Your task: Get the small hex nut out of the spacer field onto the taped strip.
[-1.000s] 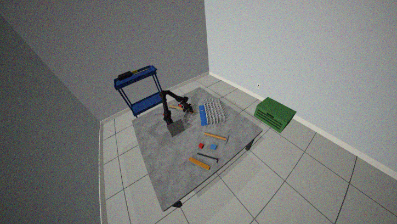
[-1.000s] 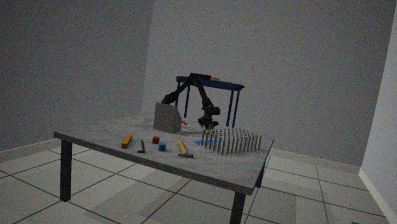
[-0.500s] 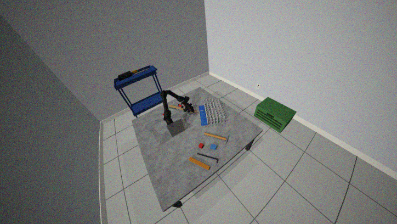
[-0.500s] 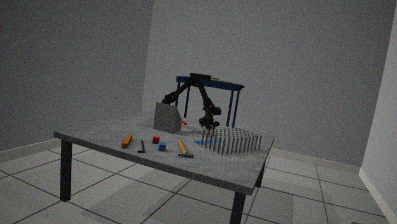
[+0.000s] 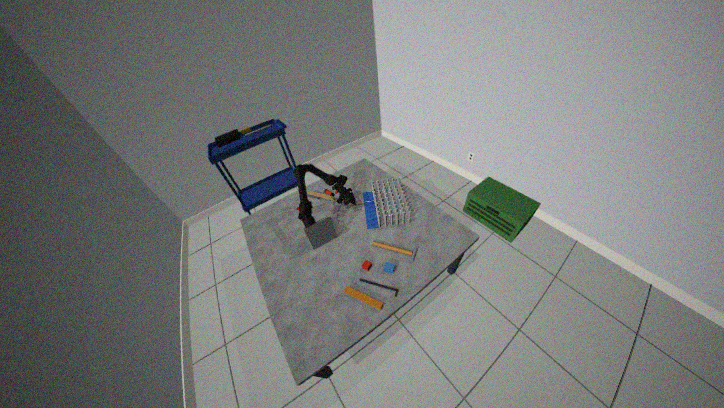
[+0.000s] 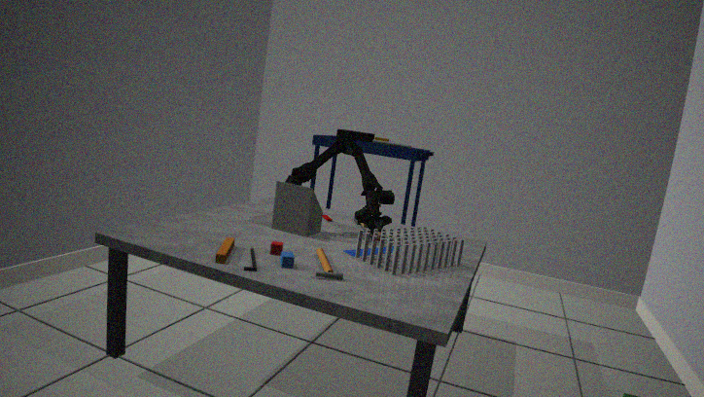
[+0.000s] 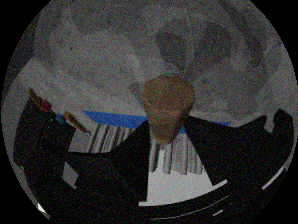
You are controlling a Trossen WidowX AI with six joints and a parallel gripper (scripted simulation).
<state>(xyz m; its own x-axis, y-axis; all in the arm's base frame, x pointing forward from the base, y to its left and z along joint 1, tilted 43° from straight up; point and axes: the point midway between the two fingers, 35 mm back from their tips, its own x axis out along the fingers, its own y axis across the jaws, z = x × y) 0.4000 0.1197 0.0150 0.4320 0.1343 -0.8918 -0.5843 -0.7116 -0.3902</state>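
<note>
Right now the blue taped strip is 60 mm ahead of my gripper tip, 90 mm to the right of it and 40 mm below it. From my gripper tip the other things lie so: blue cube: 190 mm behind, 550 mm to the right, 20 mm below; orange bar: 420 mm behind, 580 mm to the right, 20 mm below; red cube: 280 mm behind, 450 mm to the right, 20 mm below.
</note>
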